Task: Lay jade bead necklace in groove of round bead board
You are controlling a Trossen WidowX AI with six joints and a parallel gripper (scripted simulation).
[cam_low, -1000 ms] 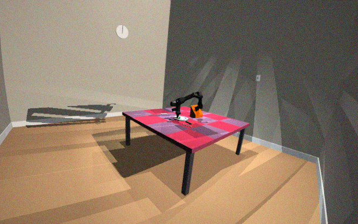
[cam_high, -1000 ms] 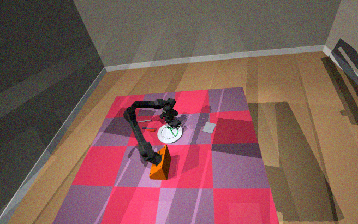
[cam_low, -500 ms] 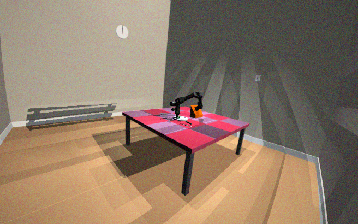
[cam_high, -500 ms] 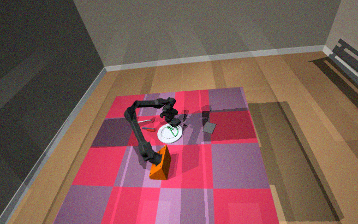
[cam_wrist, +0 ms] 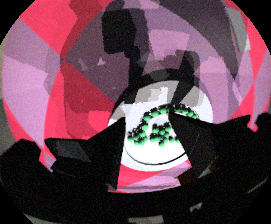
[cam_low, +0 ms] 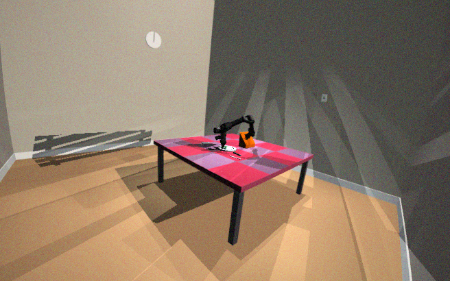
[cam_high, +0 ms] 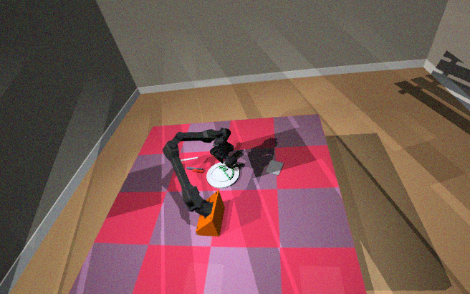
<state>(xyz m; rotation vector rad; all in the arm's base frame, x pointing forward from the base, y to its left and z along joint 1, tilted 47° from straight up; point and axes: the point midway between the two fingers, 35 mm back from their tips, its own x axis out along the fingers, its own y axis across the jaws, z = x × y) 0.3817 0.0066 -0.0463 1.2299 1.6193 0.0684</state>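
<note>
Right now my gripper tip is 6 cm past the round white bead board, 1 cm to the right of it and 1 cm above it. Also, from my gripper tip: red-handled tool 19 cm to the left, 2 cm behind, 1 cm below; flat grey pad 30 cm to the right, 3 cm behind, 2 cm below; thin white rod 26 cm to the left, 9 cm ahead, 1 cm below.
</note>
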